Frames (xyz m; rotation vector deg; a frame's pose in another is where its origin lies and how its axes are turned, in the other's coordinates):
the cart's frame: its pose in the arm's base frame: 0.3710 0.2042 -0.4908 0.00 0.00 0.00
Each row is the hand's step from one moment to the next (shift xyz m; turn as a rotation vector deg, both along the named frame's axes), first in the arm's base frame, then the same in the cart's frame.
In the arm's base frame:
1: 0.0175 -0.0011 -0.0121 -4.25 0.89 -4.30
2: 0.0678 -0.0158 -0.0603 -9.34 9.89 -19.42
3: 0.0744 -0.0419 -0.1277 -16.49 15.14 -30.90
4: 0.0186 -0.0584 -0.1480 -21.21 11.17 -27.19
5: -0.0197 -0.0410 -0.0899 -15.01 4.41 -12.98
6: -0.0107 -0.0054 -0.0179 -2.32 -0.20 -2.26
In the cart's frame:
1: 0.0175 -0.0011 -0.0121 -4.25 0.89 -4.30
2: 0.0678 -0.0158 -0.0603 -9.34 9.89 -19.42
3: 0.0744 -0.0419 -0.1277 -16.49 15.14 -30.90
4: 0.0186 -0.0584 -0.1480 -21.21 11.17 -27.19
5: -0.0197 -0.0410 -0.0899 -15.01 4.41 -12.98
6: -0.0107 -0.0054 -0.0179 -2.32 -0.20 -2.26

